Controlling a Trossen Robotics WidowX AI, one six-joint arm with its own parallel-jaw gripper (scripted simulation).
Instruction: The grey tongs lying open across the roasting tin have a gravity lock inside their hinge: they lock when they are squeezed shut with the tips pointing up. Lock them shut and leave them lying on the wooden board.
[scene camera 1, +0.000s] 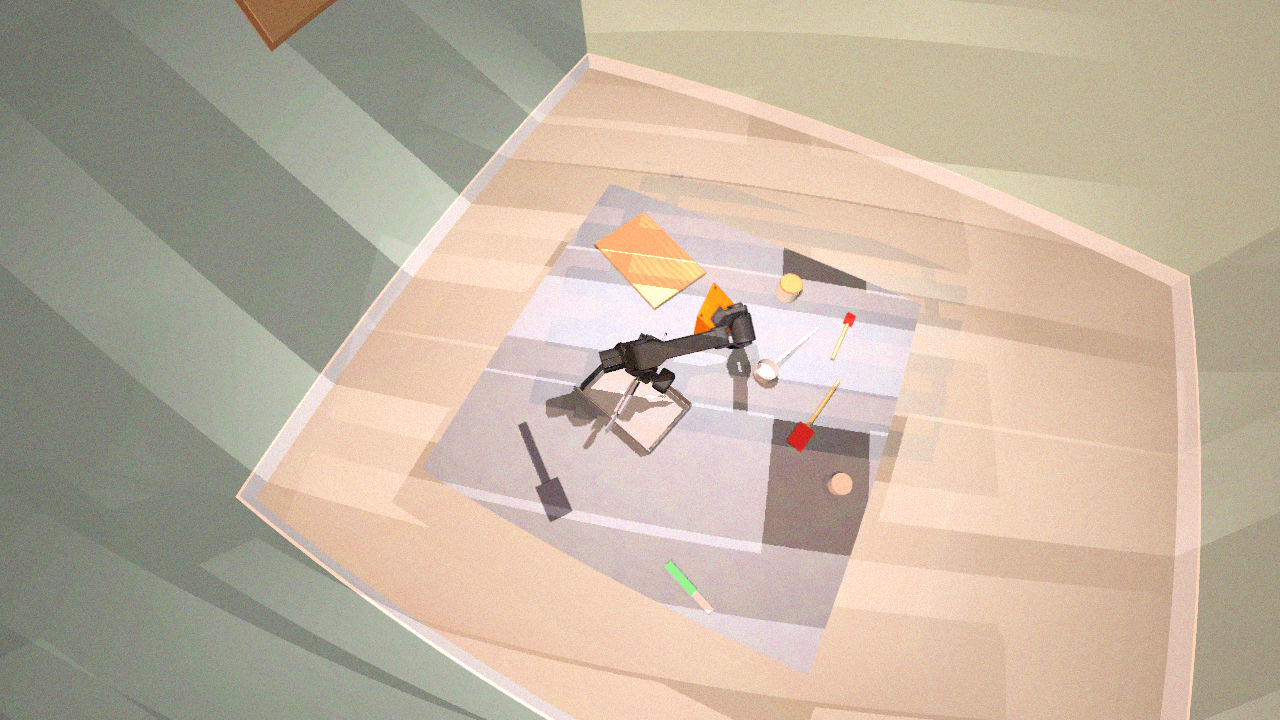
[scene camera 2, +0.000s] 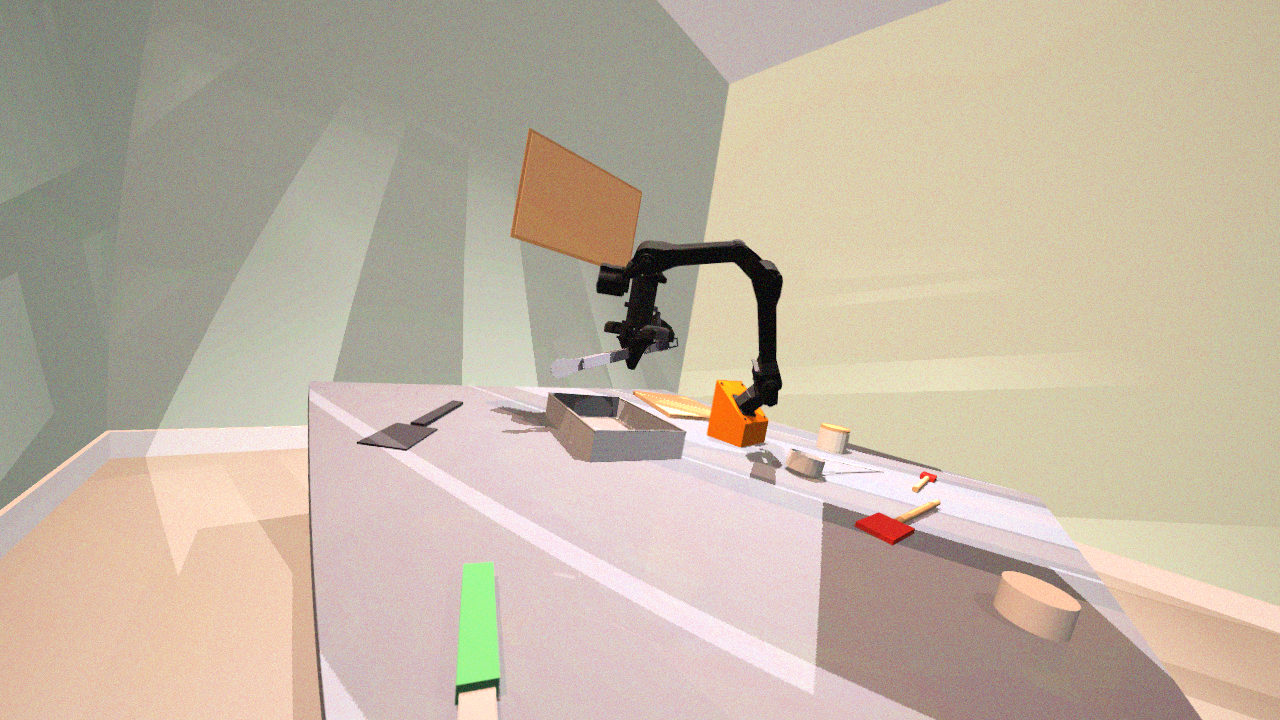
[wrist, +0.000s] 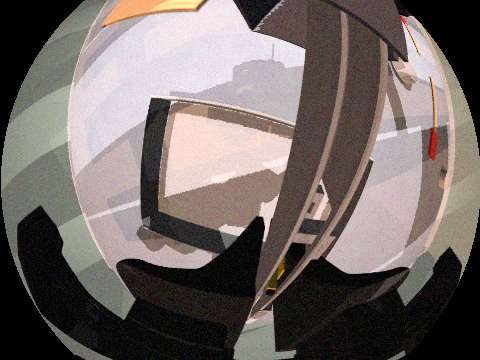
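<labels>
Scene camera 1 and scene camera 2: dark spatula visible. Wrist view does not show the dark spatula, hidden by my gripper. Roasting tin (wrist: 207, 169), same spot as (scene camera 1: 620, 386). Dark spatula (scene camera 1: 556, 502), same spot as (scene camera 2: 399, 436).
</labels>
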